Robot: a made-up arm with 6 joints. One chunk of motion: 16 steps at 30 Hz.
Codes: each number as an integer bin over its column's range. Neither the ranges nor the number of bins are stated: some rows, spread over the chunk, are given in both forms.
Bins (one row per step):
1: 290 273 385 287 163 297
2: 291 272 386 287 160 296
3: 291 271 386 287 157 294
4: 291 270 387 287 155 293
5: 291 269 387 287 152 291
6: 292 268 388 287 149 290
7: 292 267 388 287 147 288
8: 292 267 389 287 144 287
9: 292 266 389 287 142 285
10: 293 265 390 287 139 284
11: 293 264 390 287 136 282
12: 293 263 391 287 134 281
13: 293 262 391 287 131 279
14: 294 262 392 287 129 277
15: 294 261 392 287 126 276
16: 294 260 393 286 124 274
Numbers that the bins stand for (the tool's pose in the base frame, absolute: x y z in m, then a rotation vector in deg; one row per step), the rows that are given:
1: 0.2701 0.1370 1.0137 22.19 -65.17 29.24
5: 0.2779 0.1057 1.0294 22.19 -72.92 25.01
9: 0.2857 0.0822 1.0450 22.19 -79.96 20.78
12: 0.2935 0.0587 1.0607 22.19 -85.60 17.96
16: 0.3014 0.0352 1.0763 21.49 -92.64 13.03
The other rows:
2: 0.2779 0.1292 1.0215 22.19 -67.28 28.53
3: 0.2779 0.1213 1.0215 22.19 -69.39 27.12
4: 0.2779 0.1135 1.0294 22.19 -70.80 26.42
6: 0.2857 0.0978 1.0372 22.19 -75.03 24.31
7: 0.2857 0.0900 1.0372 22.19 -76.44 22.90
8: 0.2857 0.0900 1.0450 22.19 -78.55 22.19
10: 0.2935 0.0744 1.0528 22.19 -82.07 20.08
11: 0.2935 0.0665 1.0528 22.19 -84.19 18.67
13: 0.2935 0.0509 1.0607 22.19 -87.71 16.56
14: 0.3014 0.0509 1.0685 22.19 -89.12 15.15
15: 0.3014 0.0431 1.0685 22.19 -91.23 14.44

